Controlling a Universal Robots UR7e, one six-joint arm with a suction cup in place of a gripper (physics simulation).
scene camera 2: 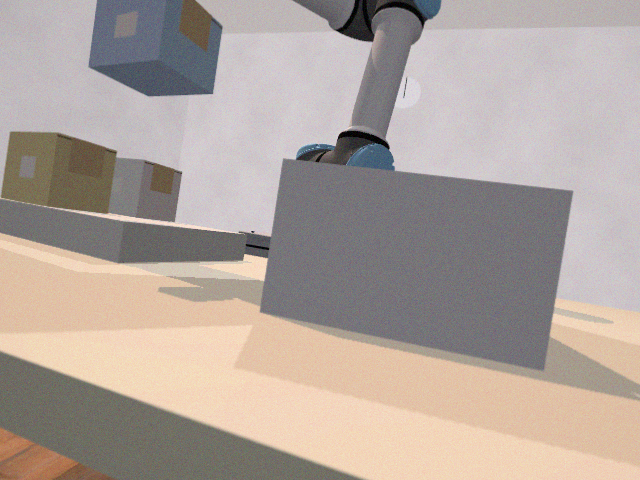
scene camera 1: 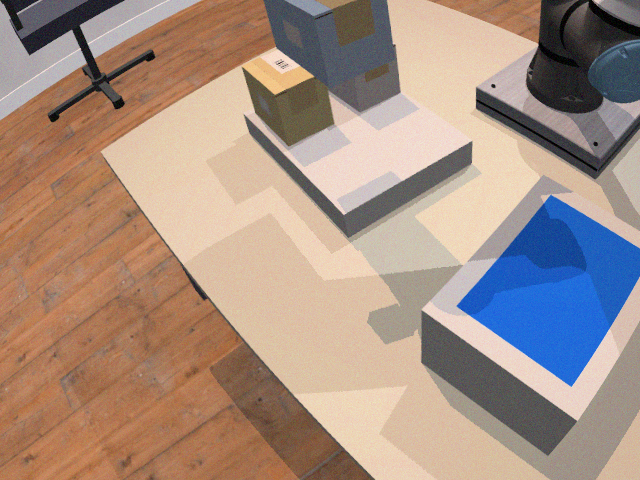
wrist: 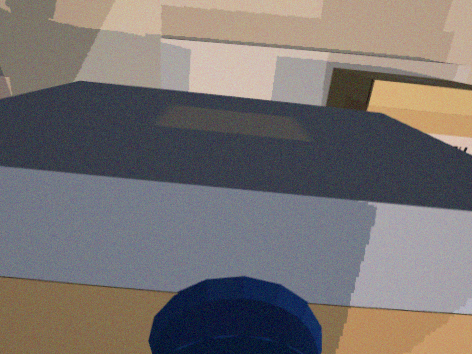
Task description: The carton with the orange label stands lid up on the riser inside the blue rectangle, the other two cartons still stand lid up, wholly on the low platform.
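Frame: origin at the arm's base, x ahead, y left, z up, level; metres.
Seen in the pictures: hand at its tool point: [wrist: 235, 301]; arm's base at its link origin: [scene camera 1: 565, 88].
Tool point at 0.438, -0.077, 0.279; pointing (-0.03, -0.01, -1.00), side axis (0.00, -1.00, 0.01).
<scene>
Offsets run from my tool point to a thing's top centre, as dx, dy, dz. Level surfaces: height alone.
The blue-grey carton @[-0.011, +0.004, +0.014] [scene camera 1: 343, 56] [scene camera 2: 149, 51] [wrist: 175, 235] hangs lid up in the air, well above the low platform @[-0.067, -0.084, -0.281] [scene camera 1: 413, 139] [scene camera 2: 180, 245] [wrist: 230, 70]. My suction cup [wrist: 236, 320] is on its taped lid and holds it. The cup is out of frame in both scene views, and the orange label does not show. A yellow-brown carton @[-0.004, -0.162, -0.177] [scene camera 1: 289, 103] [scene camera 2: 56, 173] [wrist: 420, 100] and a grey carton @[-0.137, -0.162, -0.178] [scene camera 1: 372, 87] [scene camera 2: 147, 191] stand upright on the platform. The riser @[-0.053, +0.365, -0.209] [scene camera 1: 491, 382] [scene camera 2: 413, 268] bears the blue rectangle @[-0.053, +0.365, -0.209] [scene camera 1: 547, 320], with no carton on it.
The arm's base [scene camera 1: 563, 77] stands on a metal plate [scene camera 1: 547, 116] behind the riser. The table @[dz -0.329] [scene camera 1: 248, 320] [scene camera 2: 129, 372] ends at the left in scene camera 1. A black stand [scene camera 1: 98, 77] is on the floor beyond it.
</scene>
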